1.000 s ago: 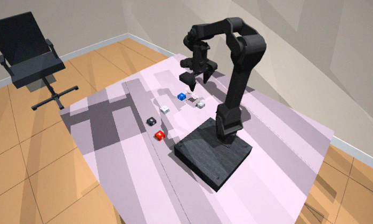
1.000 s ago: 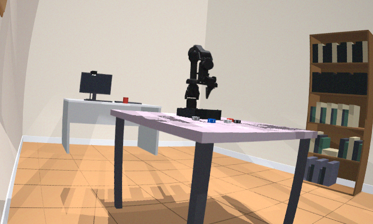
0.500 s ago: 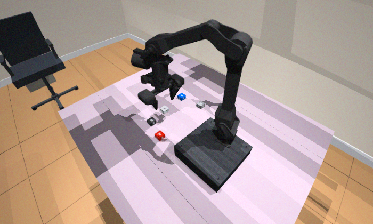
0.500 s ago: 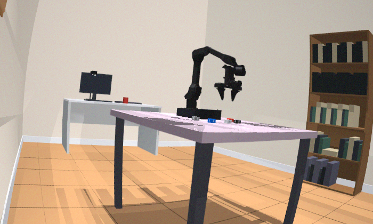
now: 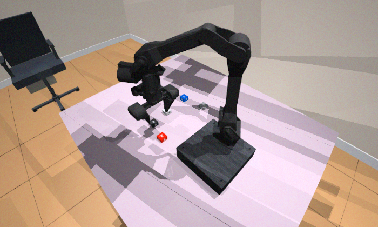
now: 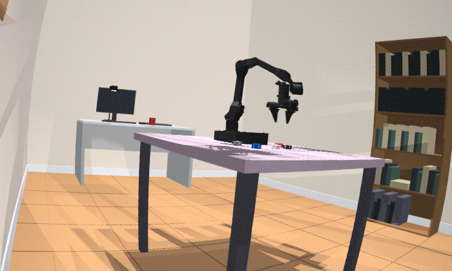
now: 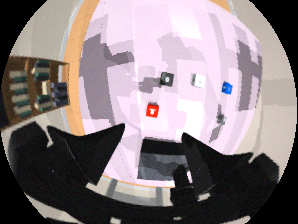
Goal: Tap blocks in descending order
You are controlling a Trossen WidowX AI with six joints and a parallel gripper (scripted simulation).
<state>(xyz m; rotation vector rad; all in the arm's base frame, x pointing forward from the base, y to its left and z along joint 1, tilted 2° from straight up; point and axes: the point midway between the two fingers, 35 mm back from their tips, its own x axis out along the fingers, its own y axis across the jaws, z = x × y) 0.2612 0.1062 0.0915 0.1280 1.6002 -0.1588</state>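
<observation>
Now: gripper tip 1 cm past the red block and 12 cm above it. From my gripper tip the other things lie so: grey block (5 cm behind, 27 cm to the right, 12 cm below); then white block (8 cm ahead, 13 cm to the right, 12 cm below); then black block (8 cm ahead, 4 cm to the right, 12 cm below).
</observation>
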